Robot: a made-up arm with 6 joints.
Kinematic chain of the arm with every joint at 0, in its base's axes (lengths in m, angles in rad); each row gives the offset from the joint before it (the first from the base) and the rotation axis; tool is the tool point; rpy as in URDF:
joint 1: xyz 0 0 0.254 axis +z
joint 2: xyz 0 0 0 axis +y
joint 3: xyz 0.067 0 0.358 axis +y
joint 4: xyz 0.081 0 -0.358 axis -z
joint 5: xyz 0 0 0 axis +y
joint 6: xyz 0.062 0 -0.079 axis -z
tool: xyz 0 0 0 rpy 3.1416 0 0
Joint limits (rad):
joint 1: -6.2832..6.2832
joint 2: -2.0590..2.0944
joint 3: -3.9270..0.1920
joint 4: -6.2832..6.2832
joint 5: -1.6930..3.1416
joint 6: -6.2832..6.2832
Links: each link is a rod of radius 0.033 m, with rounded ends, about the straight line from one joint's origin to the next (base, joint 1, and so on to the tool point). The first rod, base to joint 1, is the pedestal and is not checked.
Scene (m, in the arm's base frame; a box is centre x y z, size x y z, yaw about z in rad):
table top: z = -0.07
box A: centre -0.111 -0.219 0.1 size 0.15 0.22 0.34 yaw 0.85
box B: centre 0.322 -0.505 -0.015 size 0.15 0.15 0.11 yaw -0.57
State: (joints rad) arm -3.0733 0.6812 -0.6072 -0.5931 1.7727 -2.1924
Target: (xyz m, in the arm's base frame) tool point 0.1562 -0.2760 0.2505
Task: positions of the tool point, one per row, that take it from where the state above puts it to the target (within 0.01 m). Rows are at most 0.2 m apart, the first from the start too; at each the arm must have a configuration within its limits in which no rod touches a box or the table.
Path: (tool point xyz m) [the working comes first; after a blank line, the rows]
Joints at the target: -1.0597 0.1862 -0.7179 0.0128 1.9185 -2.1924
Straight joint move there: touches box A.

1: -0.3216 -0.0864 0.1185
2: -0.3346 -0.2359 0.1753
3: -0.2812 -0.3867 0.2610
4: -0.1632 -0.5012 0.3745
5: -0.0471 -0.4783 0.3328
6: 0.0488 -0.4263 0.2979
7: 0.1175 -0.3551 0.2705
8: 0.1562 -0.2760 0.2505

